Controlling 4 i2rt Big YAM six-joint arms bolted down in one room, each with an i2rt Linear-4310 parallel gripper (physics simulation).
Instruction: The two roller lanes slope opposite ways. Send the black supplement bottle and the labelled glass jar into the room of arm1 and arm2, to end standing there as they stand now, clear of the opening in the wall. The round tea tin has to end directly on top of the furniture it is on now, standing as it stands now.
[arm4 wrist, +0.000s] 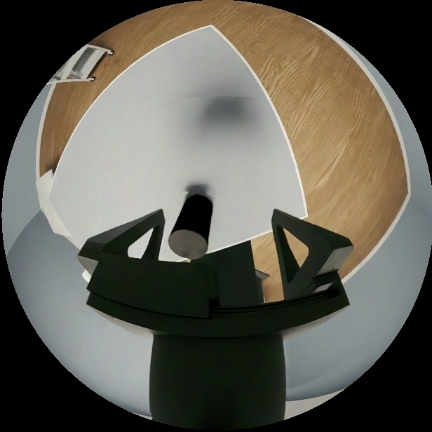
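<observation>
A black cylinder with a flat grey-brown top, which looks like the black supplement bottle (196, 217), stands upright on a pale grey table (150, 135) with a white edge. The arm4 gripper (218, 212) is open above the table's near edge. In the picture the bottle shows between its two fingers, closer to the left one; whether the fingertips are level with it is hard to tell. Nothing is held. The labelled glass jar, the round tea tin and the roller lanes cannot be made out. The grippers of arm1, arm2 and arm3 do not show.
A white-framed rack (110, 50) stands on the wood floor (345, 130) at the upper left. A white panel (48, 192) is beside the table's left corner. A dark arm part (237, 272) shows beyond the gripper body. Grey-blue walls surround the floor.
</observation>
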